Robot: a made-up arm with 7 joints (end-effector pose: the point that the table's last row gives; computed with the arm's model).
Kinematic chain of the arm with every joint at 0, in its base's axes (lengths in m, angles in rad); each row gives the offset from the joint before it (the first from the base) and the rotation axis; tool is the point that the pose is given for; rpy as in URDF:
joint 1: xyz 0 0 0.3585 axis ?
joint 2: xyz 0 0 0 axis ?
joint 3: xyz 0 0 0.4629 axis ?
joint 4: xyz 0.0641 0 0 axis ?
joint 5: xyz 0.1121 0 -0.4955 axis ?
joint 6: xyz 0 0 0 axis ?
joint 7: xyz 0.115 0 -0.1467 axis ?
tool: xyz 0 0 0 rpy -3.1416 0 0
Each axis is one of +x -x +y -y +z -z.
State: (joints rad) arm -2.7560 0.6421 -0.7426 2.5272 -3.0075 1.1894 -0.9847
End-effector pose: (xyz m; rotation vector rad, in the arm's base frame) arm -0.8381 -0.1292 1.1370 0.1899 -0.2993 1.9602
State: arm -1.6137 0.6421 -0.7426 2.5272 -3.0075 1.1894 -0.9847
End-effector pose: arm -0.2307 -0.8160 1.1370 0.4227 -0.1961 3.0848
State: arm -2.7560 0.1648 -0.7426 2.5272 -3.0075 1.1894 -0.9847
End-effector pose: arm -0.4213 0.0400 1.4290 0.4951 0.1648 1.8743
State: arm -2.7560 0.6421 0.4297 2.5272 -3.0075 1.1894 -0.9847
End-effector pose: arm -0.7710 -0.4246 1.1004 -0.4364 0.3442 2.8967
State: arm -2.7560 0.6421 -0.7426 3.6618 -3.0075 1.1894 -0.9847
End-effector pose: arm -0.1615 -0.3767 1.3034 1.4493 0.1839 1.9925
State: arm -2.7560 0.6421 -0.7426 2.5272 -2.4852 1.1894 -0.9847
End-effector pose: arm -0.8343 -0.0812 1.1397 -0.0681 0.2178 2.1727
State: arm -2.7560 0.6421 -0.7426 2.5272 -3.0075 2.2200 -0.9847
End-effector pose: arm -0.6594 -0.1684 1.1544 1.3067 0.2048 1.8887
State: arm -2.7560 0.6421 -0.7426 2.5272 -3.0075 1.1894 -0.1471
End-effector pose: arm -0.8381 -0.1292 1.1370 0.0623 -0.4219 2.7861
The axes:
joint 1: +z
joint 2: +y
joint 3: +z
joint 4: -y
joint 5: -z
joint 6: +y
joint 7: -z

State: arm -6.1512 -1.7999 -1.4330 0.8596 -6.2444 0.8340 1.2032
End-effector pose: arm -0.0154 -0.6328 0.4258 -0.3787 1.2605 -0.3109
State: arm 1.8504 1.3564 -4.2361 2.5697 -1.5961 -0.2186 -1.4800
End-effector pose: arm -0.4612 0.8632 0.8410 0.2004 -1.0657 -1.8158
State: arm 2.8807 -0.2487 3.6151 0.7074 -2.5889 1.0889 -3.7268
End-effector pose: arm 0.6256 0.0939 0.2859 2.1171 -0.0412 1.8336
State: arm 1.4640 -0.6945 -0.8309 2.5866 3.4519 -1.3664 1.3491
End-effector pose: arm 0.1689 -0.3293 1.1275 0.7485 1.5669 2.2950
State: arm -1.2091 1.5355 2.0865 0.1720 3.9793 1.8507 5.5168
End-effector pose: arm 0.3521 0.1952 0.4348 0.7743 1.7600 0.4712
